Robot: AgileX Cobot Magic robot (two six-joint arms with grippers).
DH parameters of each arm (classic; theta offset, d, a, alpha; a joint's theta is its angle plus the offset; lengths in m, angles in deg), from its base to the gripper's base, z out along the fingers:
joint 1: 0 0.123 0 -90
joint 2: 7.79 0 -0.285 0
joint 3: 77.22 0 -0.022 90
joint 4: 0 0.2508 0 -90
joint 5: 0 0 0.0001 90
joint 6: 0 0.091 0 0
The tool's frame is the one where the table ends.
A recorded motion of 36 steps. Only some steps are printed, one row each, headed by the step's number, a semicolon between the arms.
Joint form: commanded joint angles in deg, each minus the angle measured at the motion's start. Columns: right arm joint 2, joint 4, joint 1, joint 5, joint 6, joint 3; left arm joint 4, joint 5, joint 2, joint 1, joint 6, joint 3.
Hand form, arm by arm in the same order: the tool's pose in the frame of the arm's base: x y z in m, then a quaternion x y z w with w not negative. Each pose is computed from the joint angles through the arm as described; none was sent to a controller.
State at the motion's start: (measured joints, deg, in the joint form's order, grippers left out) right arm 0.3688 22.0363 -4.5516 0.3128 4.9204 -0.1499; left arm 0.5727 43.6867 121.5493 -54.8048 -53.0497 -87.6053
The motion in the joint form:
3: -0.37 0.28 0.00 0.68 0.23 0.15; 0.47 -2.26 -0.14 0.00 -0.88 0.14
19: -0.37 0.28 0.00 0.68 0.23 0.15; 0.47 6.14 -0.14 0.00 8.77 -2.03
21: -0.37 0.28 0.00 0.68 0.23 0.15; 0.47 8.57 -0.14 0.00 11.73 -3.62
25: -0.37 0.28 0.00 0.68 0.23 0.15; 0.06 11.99 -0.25 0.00 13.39 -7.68
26: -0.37 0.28 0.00 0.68 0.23 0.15; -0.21 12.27 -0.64 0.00 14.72 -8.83
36: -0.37 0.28 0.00 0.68 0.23 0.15; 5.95 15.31 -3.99 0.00 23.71 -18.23
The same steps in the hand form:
3: 0.0562 -0.0038 0.2117 0.18563 0.65577 0.14754 0.71676; 0.2549 -0.3595 0.1560 0.01322 0.98527 -0.13434 0.10502
19: 0.0562 -0.0038 0.2117 0.18563 0.65577 0.14754 0.71676; 0.2517 -0.3547 0.1619 0.09609 0.98849 -0.08377 0.08142
21: 0.0562 -0.0038 0.2117 0.18563 0.65577 0.14754 0.71676; 0.2524 -0.3556 0.1682 0.12142 0.98654 -0.07611 0.07881
25: 0.0562 -0.0038 0.2117 0.18563 0.65577 0.14754 0.71676; 0.2557 -0.3612 0.1862 0.13343 0.98426 -0.08169 0.08222
26: 0.0562 -0.0038 0.2117 0.18563 0.65577 0.14754 0.71676; 0.2567 -0.3632 0.1944 0.14353 0.98150 -0.09007 0.08917
36: 0.0562 -0.0038 0.2117 0.18563 0.65577 0.14754 0.71676; 0.2689 -0.3658 0.2654 0.23307 0.94802 -0.10067 0.19186

